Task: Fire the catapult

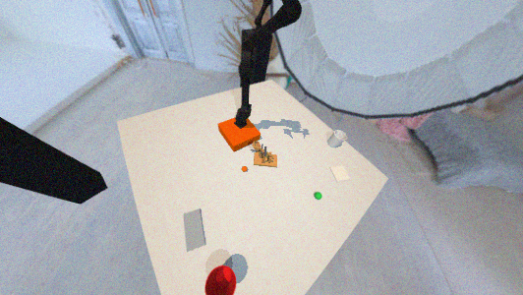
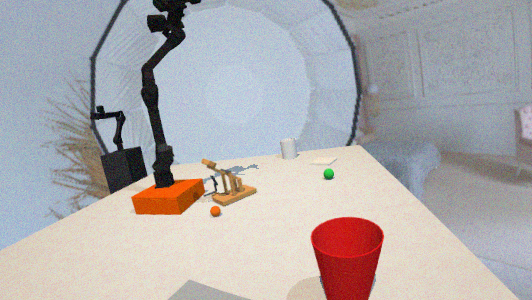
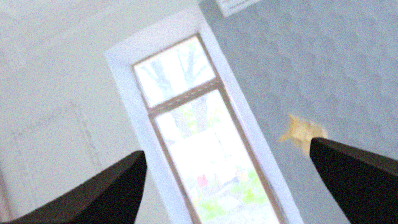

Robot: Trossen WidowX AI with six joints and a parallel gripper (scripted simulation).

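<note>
Right now the catapult is 2 cm ahead of my gripper tip, 1 cm to the right of it and 71 cm below it. From my gripper tip the other things lie so: orange ball (2 cm ahead, 14 cm to the right, 77 cm below); then grey flat plate (7 cm ahead, 49 cm to the right, 78 cm below); then green ball (41 cm ahead, 3 cm to the left, 77 cm below).
</note>
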